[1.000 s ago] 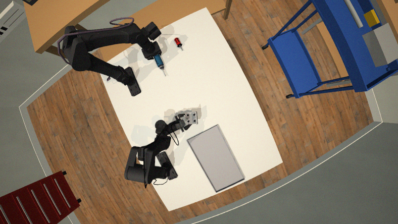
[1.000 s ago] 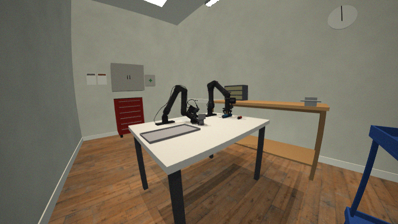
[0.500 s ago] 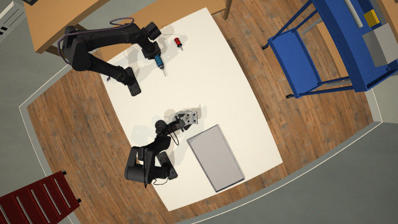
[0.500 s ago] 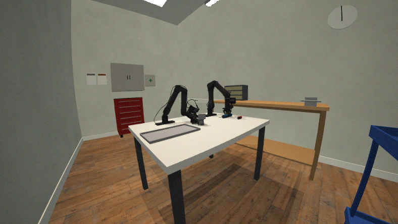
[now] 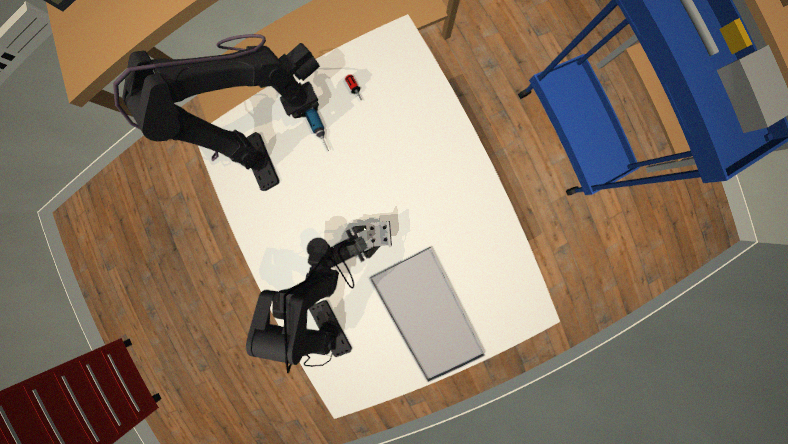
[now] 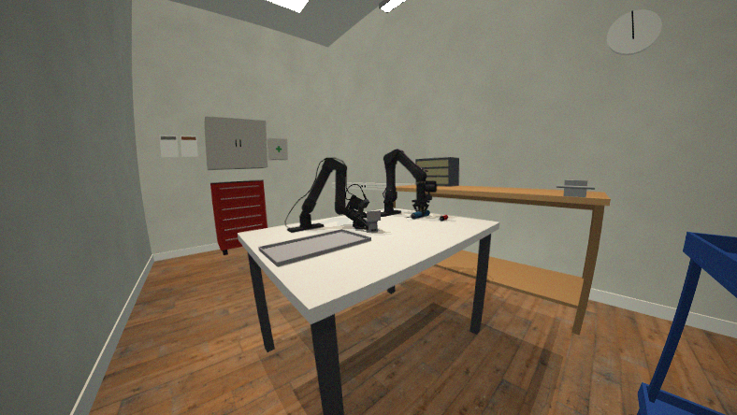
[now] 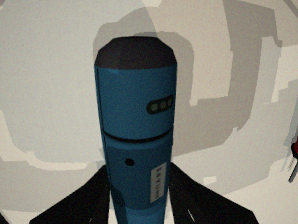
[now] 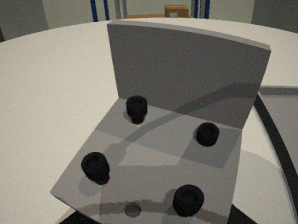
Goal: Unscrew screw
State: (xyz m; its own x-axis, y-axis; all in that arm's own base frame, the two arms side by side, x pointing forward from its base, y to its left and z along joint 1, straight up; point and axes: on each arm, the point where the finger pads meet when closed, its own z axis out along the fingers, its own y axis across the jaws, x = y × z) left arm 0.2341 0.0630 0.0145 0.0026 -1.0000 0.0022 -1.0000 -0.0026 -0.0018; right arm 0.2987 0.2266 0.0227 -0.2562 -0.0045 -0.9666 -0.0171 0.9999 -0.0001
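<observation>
My right gripper is now 5 cm below the grey bracket. Also, from my right hand: flat grey tray: 4 cm ahead, 32 cm to the right, 2 cm below; then red-handled screwdriver: 11 cm ahead, 47 cm to the left, 1 cm below.
</observation>
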